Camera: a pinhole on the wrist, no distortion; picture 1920 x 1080 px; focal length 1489.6 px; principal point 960.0 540.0 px. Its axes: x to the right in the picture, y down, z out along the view. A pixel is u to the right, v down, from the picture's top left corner.
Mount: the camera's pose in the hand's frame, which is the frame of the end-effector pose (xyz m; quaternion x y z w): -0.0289 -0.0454 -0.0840 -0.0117 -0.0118 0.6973 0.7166
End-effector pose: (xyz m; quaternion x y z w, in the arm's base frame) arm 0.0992 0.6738 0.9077 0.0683 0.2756 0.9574 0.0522
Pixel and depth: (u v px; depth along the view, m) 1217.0 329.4 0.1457
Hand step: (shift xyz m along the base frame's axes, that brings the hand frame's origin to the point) 0.0235 0.0482 0.0399
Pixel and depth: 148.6 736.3 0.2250
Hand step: 0.1010 0.2040 0.0209
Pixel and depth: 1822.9 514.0 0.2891
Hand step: 0.0536 0.0001 0.2344
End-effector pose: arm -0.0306 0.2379 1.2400 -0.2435 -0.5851 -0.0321 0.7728
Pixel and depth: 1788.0 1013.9 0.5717
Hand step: -0.4044 0.3913 -0.2026
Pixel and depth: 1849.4 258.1 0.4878
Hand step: -0.2629 0.3954 0.0482
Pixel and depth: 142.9 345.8 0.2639
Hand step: -0.2269 -0.0948 0.0936
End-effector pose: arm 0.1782 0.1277 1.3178 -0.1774 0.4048 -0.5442 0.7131
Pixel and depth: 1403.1 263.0 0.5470
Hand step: 0.4364 -0.1022 0.1819
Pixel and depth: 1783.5 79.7 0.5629
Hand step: 0.5492 -0.1247 0.0624
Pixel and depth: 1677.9 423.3 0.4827
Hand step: 0.4258 -0.0100 0.1147
